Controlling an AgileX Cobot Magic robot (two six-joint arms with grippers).
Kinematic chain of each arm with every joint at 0, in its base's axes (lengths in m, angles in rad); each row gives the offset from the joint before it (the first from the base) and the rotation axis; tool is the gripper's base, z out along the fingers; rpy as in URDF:
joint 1: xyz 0 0 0.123 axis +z
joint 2: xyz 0 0 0 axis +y
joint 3: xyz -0.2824 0 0.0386 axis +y
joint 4: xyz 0.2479 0 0.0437 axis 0.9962 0 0.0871
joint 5: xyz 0 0 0 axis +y
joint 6: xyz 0.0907 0 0.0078 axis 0.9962 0 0.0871
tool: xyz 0 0 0 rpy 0 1.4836 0
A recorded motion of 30 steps. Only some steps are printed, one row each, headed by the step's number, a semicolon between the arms.
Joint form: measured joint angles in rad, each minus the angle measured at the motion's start. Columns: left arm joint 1, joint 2, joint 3, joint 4, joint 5, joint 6; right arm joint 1, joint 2, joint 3, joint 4, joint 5, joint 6.
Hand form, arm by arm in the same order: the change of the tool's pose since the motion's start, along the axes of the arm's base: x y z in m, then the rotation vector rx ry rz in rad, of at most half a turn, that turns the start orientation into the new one. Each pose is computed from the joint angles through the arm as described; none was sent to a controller.
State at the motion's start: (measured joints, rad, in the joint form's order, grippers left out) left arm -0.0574 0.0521 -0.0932 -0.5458 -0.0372 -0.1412; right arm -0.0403 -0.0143 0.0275 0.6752 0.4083 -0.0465
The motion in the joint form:
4: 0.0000 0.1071 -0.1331 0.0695 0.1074 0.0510; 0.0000 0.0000 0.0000 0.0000 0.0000 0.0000
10: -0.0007 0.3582 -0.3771 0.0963 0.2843 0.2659; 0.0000 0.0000 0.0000 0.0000 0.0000 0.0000
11: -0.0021 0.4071 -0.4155 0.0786 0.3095 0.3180; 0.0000 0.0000 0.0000 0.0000 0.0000 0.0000
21: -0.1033 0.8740 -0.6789 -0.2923 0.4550 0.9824; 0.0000 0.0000 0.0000 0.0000 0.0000 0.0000
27: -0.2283 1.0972 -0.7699 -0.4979 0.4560 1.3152; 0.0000 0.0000 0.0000 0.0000 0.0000 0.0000
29: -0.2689 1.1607 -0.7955 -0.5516 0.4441 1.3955; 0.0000 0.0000 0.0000 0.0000 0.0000 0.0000
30: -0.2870 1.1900 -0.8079 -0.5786 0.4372 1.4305; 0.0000 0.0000 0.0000 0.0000 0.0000 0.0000
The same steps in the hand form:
4: 0.0063 -0.0050 0.0298 0.1304 0.0599 -0.0358; 0.0000 0.0000 0.0000 0.0000 0.0000 0.0000
10: 0.0350 -0.0135 0.0780 0.3913 0.1947 -0.1094; 0.0000 0.0000 0.0000 0.0000 0.0000 0.0000
11: 0.0426 -0.0155 0.0844 0.4290 0.2178 -0.1303; 0.0000 0.0000 0.0000 0.0000 0.0000 0.0000
21: 0.1314 -0.0567 0.1023 0.7409 0.3052 -0.4806; 0.0000 0.0000 0.0000 0.0000 0.0000 0.0000
27: 0.1728 -0.0991 0.0892 0.8661 0.2522 -0.6772; 0.0000 0.0000 0.0000 0.0000 0.0000 0.0000
29: 0.1835 -0.1134 0.0834 0.8932 0.2363 -0.7213; 0.0000 0.0000 0.0000 0.0000 0.0000 0.0000
30: 0.1884 -0.1201 0.0806 0.9016 0.2298 -0.7388; 0.0000 0.0000 0.0000 0.0000 0.0000 0.0000

